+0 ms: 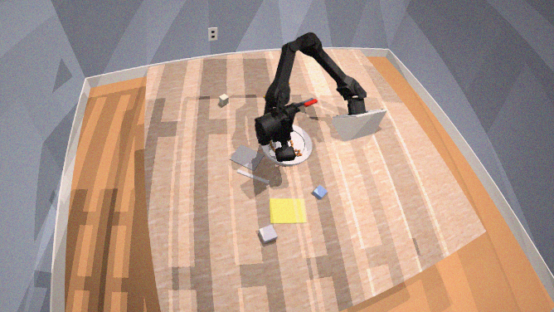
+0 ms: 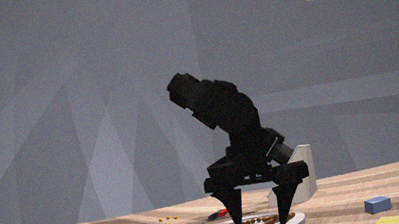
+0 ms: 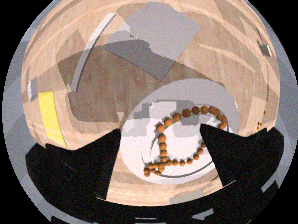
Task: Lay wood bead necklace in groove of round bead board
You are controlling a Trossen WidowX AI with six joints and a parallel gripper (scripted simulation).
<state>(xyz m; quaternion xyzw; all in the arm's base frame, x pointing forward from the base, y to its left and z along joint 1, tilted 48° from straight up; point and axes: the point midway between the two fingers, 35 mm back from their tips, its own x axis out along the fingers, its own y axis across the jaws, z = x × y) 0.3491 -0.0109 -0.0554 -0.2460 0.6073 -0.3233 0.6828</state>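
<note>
Right now my gripper tip is 11 cm short of the grey sheet, 2 cm to the left of it and 2 cm above it. Round my gripper tip: yellow sheet 4 cm ahead, 23 cm to the left, 2 cm below; blue block 9 cm behind, 20 cm to the left, 1 cm below; stick 12 cm ahead, 7 cm to the left, 2 cm below.
</note>
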